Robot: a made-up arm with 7 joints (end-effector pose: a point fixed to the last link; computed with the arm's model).
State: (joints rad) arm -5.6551 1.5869 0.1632 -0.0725 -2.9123 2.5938 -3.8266
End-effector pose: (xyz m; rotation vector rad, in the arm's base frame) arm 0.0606 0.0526 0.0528 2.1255 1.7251 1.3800
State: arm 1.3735 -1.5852 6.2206 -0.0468 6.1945 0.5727 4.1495
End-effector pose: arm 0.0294 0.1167 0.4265 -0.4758 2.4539 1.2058
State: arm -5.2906 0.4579 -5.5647 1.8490 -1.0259 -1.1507 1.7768
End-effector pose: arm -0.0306 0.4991 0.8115 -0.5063 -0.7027 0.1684
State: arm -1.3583 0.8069 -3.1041 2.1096 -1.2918 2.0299 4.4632
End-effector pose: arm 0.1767 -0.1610 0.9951 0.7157 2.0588 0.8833
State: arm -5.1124 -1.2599 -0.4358 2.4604 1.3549 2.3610 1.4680
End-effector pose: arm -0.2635 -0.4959 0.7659 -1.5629 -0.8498 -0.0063
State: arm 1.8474 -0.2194 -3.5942 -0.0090 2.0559 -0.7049 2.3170
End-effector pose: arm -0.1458 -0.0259 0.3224 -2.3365 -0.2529 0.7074
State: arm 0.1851 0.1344 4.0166 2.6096 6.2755 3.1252 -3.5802
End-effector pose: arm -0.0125 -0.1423 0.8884 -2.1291 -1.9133 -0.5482
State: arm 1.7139 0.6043 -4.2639 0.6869 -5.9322 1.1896 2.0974
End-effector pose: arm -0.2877 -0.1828 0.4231 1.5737 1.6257 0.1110
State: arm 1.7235 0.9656 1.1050 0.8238 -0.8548 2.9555 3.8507
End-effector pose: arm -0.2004 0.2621 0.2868 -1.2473 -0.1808 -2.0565
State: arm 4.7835 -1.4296 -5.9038 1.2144 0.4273 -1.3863 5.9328
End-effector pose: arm 0.0529 0.4391 0.7447 -0.7737 0.4597 1.6781
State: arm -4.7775 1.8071 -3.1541 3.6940 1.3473 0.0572 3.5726
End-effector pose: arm -0.0434 0.6629 -0.1490 -2.3201 0.3360 -0.0082
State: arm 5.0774 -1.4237 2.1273 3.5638 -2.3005 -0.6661 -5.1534
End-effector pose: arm -0.3956 0.6549 0.3656 -1.4646 1.9730 1.8289
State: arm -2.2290 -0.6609 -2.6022 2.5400 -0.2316 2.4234 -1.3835
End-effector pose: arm 0.2648 0.5345 0.6249 -0.6720 -2.8463 0.7211
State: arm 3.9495 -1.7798 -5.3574 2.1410 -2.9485 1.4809 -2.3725
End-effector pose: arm 0.7524 0.4271 0.3526 -0.6938 -2.3928 -1.8321
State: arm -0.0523 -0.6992 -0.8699 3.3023 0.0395 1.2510 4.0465
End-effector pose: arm -0.5646 0.0465 0.9664 0.7399 0.0304 0.2855
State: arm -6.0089 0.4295 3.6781 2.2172 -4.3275 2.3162 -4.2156
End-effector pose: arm 0.2420 -0.1877 0.9980 -0.3642 2.1524 -0.1922
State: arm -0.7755 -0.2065 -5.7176 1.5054 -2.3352 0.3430 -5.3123
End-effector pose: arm 0.4802 -0.0143 0.7916 1.1302 0.6020 1.1149
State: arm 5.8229 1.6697 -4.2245 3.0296 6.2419 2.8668 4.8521
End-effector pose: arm 0.6221 -0.1804 0.2999 -0.2332 -1.4295 -0.7418
